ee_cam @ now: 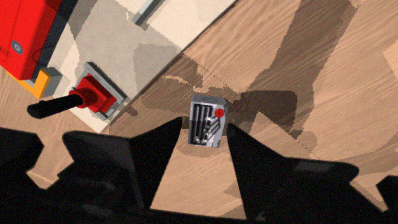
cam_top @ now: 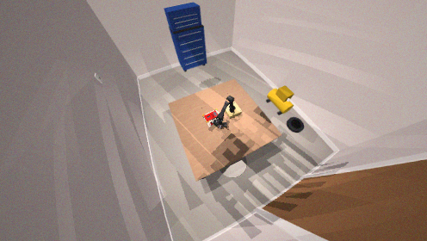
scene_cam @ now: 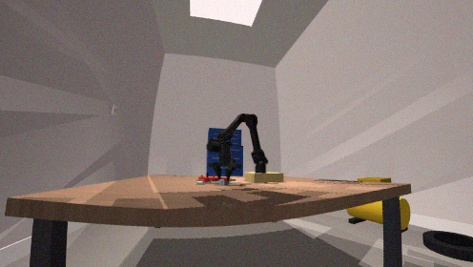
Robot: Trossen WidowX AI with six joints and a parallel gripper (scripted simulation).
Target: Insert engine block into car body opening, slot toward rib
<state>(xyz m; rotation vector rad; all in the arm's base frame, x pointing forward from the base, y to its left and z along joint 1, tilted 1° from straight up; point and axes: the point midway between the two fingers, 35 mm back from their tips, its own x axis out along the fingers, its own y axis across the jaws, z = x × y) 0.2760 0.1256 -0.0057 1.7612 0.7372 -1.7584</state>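
Right now my gripper tip is 1 cm above the grey engine block. Round my gripper tip: grey base plate: 20 cm to the right, 2 cm ahead, 1 cm below.
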